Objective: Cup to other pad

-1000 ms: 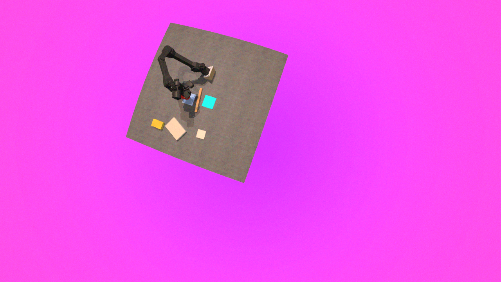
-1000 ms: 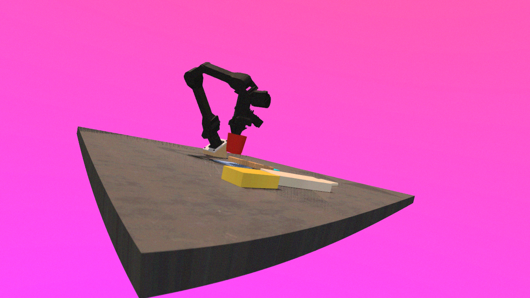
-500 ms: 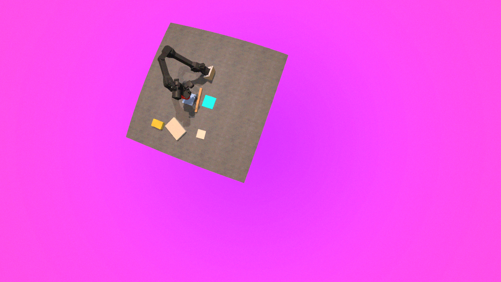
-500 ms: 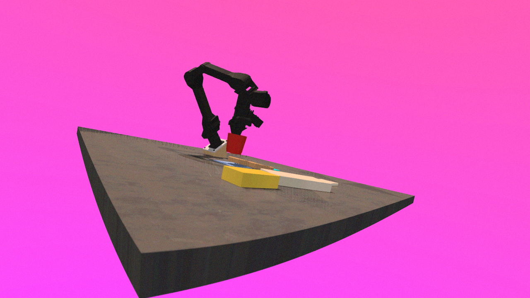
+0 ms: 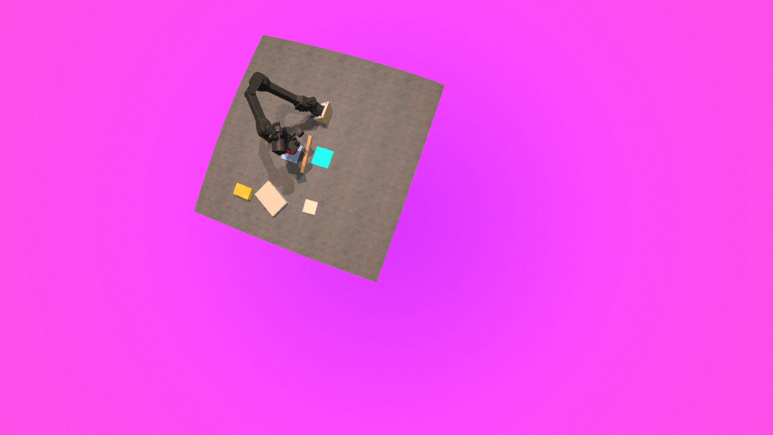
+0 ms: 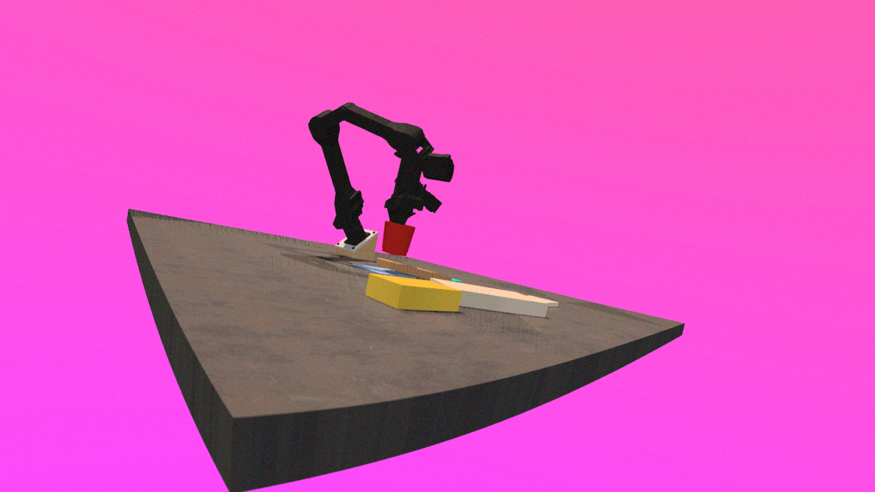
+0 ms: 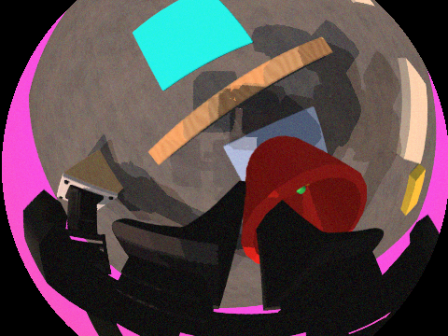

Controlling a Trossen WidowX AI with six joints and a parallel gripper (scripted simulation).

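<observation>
Now: the green marble 30 mm ahead of my gripper tip, 30 mm to the right of it and 20 mm below it. Also, from my gripper tip: cyan pad 10 mm ahead, 160 mm to the left, 90 mm below; orange bar 20 mm ahead, 60 mm to the left, 80 mm below; red cup 30 mm ahead, 20 mm to the right.
</observation>
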